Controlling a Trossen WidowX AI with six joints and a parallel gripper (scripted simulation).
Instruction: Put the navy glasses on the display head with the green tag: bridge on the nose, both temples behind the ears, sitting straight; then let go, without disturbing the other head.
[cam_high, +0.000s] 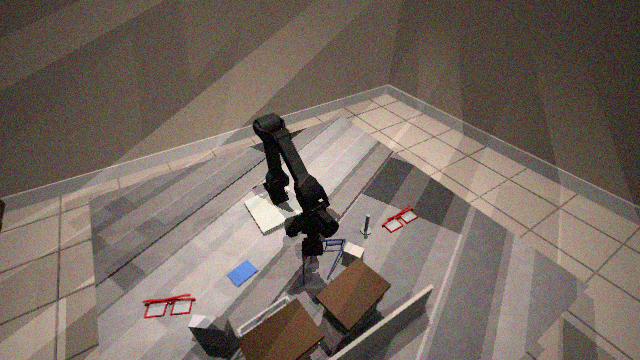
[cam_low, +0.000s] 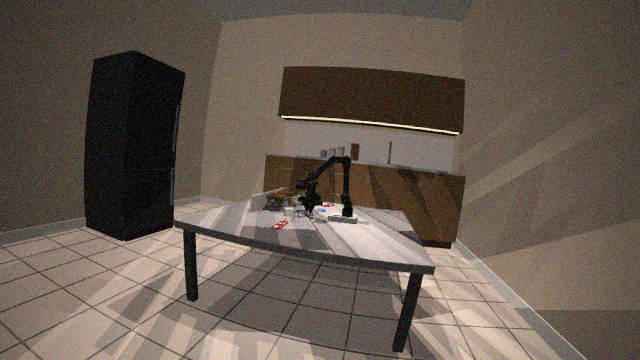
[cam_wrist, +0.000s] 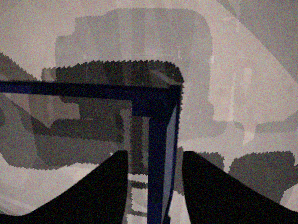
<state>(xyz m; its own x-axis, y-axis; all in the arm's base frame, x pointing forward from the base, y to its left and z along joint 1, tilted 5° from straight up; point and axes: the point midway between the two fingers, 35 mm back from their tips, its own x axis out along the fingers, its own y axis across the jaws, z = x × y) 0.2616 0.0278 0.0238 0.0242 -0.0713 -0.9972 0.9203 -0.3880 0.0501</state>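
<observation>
Now: the grey post 2 cm ahead of my gripper tip, 21 cm to the left of it and 1 cm above it. The rest, counted from my gripper tip: blue card 1 cm behind, 25 cm to the right, 1 cm below; white block 10 cm ahead, 10 cm to the left, 1 cm above; panel 36 cm ahead, 9 cm to the right, 4 cm above.
</observation>
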